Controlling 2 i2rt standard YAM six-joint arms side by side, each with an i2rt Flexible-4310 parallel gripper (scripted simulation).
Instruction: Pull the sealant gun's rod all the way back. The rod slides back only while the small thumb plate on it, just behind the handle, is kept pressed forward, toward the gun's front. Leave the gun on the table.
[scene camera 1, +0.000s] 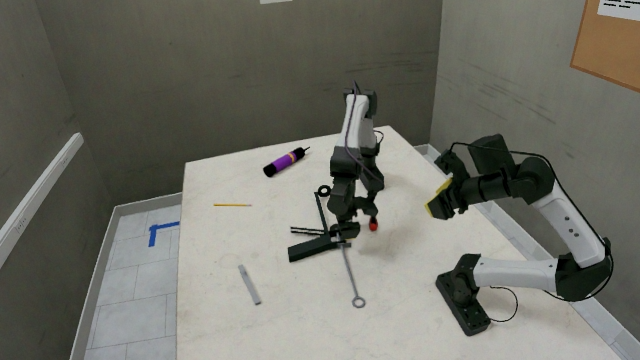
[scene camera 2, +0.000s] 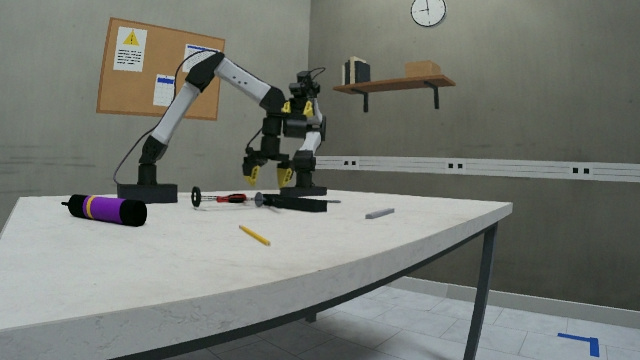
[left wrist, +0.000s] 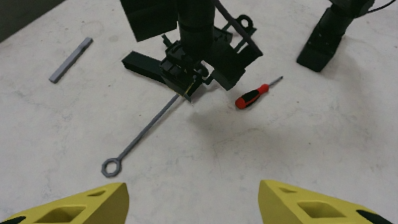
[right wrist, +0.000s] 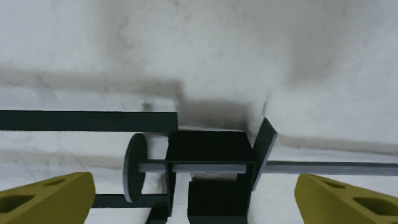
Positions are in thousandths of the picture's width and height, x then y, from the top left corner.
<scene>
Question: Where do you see a cartridge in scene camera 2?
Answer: At 195, 588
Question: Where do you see the right gripper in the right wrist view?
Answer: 491, 810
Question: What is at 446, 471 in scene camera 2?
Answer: The right gripper.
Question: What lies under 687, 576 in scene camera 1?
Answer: The left gripper.
</scene>
